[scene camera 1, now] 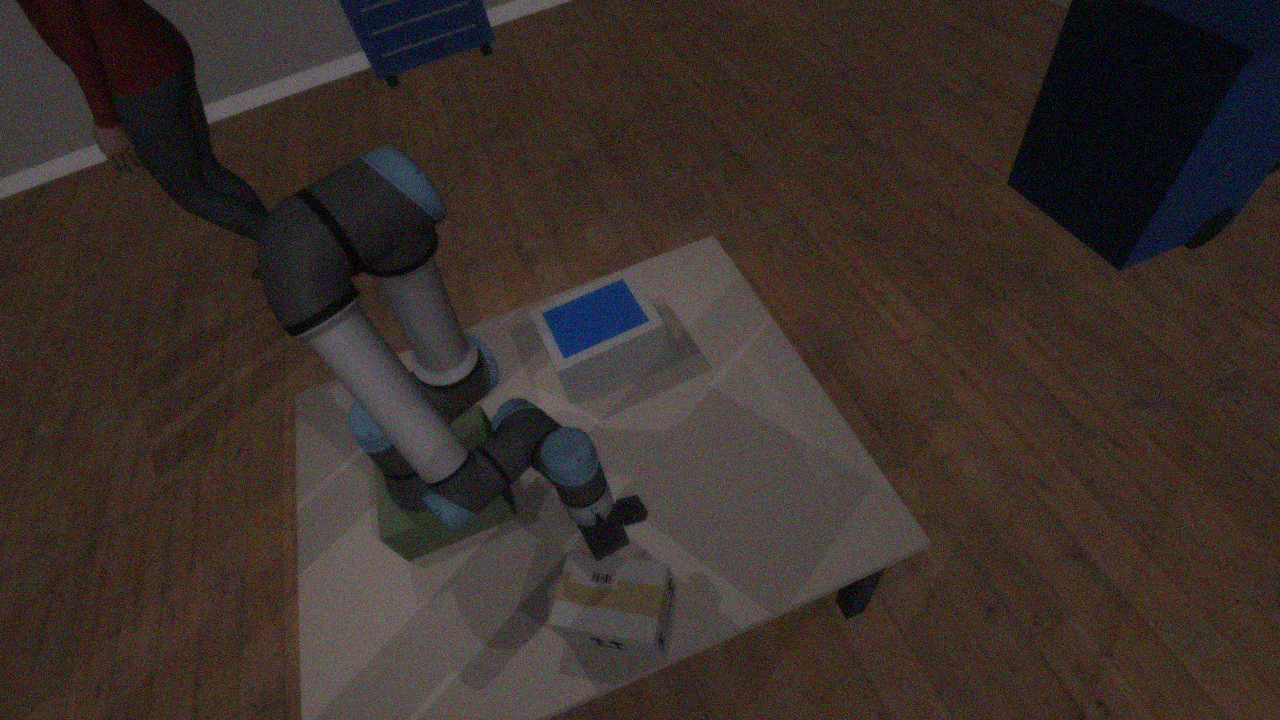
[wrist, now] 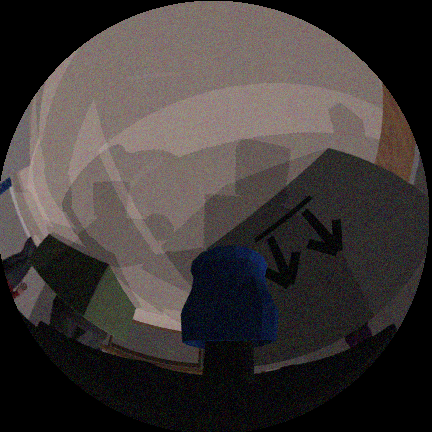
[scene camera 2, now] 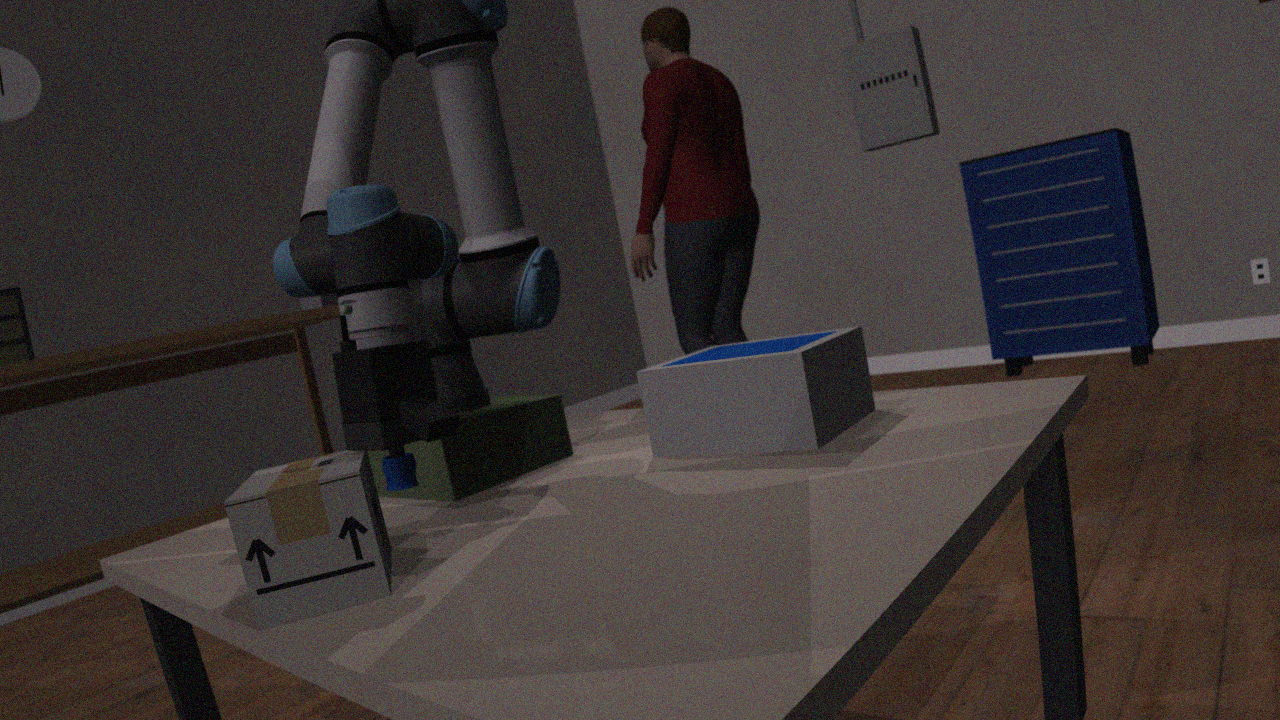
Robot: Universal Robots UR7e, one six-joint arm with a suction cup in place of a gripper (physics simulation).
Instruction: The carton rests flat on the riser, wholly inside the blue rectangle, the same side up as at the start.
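Frame: origin at the arm's base, x ahead, y left, z up, level; centimetres.
Where they show: hand, its tool point: [wrist: 228, 273] [scene camera 2: 402, 486]; arm's base, origin of its link: [wrist: 80, 315].
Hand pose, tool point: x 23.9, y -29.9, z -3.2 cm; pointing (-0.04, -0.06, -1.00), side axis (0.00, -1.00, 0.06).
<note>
Things, the pixels of their top centre, and the offset from my tool point. Level surfaces: height alone.
- white carton, centre of its top: [wrist: 341, 330] [scene camera 2: 302, 470] [scene camera 1: 609, 593] dx -3.6, dy -9.2, dz +4.5 cm
- light grey riser, centre of its top: [scene camera 2: 750, 348] [scene camera 1: 594, 317] dx +21.1, dy +45.8, dz +4.4 cm
- blue rectangle, centre of its top: [scene camera 2: 750, 348] [scene camera 1: 594, 317] dx +21.1, dy +45.8, dz +4.4 cm
- table, height of its surface: dz -7.6 cm
The white carton [scene camera 1: 617, 586] [scene camera 2: 308, 541] [wrist: 375, 220] with a tan tape strip stands flat on the table near its front edge, away from the riser. Its arrows point up in scene camera 2. My suction cup [scene camera 2: 400, 472] [wrist: 227, 300], blue, points down close beside the carton, with its mouth lower than the carton's top. I see no carton surface under the mouth, and the cup holds nothing. Any contact with the carton's side is unclear. In scene camera 1 the cup is hidden. The light grey riser [scene camera 1: 608, 371] [scene camera 2: 733, 411] bears the blue rectangle [scene camera 1: 595, 317] [scene camera 2: 760, 348], which is bare.
The arm stands on a green block [scene camera 1: 429, 537] [scene camera 2: 510, 443] [wrist: 112, 305] on the table [scene camera 1: 742, 501] [scene camera 2: 626, 555]. A person in red [scene camera 1: 134, 44] [scene camera 2: 698, 143] stands behind. Blue cabinets [scene camera 1: 420, 35] [scene camera 1: 1136, 125] [scene camera 2: 1060, 250] stand on the floor beyond the table.
</note>
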